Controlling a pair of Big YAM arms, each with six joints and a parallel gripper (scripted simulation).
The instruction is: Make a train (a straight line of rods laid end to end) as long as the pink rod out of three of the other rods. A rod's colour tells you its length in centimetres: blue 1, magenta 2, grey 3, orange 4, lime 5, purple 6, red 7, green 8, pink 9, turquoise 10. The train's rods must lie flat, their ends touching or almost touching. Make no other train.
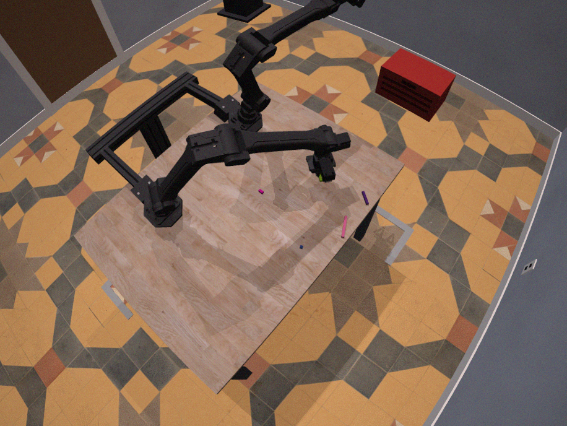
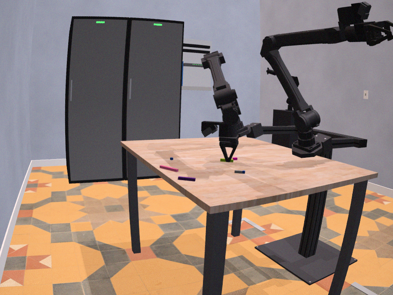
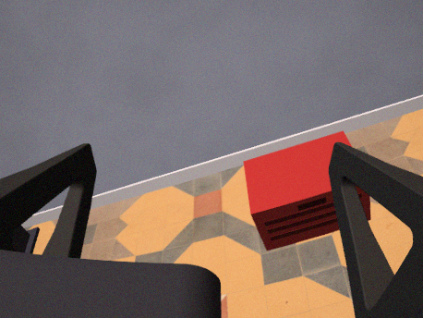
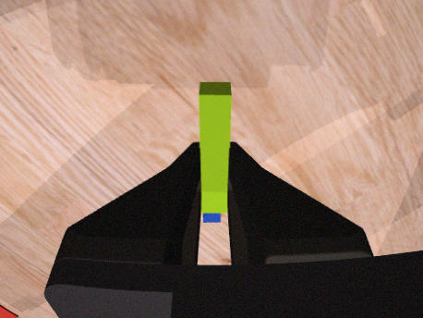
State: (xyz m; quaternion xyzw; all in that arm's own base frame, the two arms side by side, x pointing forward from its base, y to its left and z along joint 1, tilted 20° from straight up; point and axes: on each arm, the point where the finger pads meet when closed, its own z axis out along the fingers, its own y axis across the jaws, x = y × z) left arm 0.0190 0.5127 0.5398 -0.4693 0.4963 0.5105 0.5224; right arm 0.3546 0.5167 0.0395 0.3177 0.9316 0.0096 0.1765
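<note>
The grey rod is 3 cm behind my right hand, 3 cm to the left of it and 4 cm below it. Also, from my right hand: lime rod right at my right hand.
</note>
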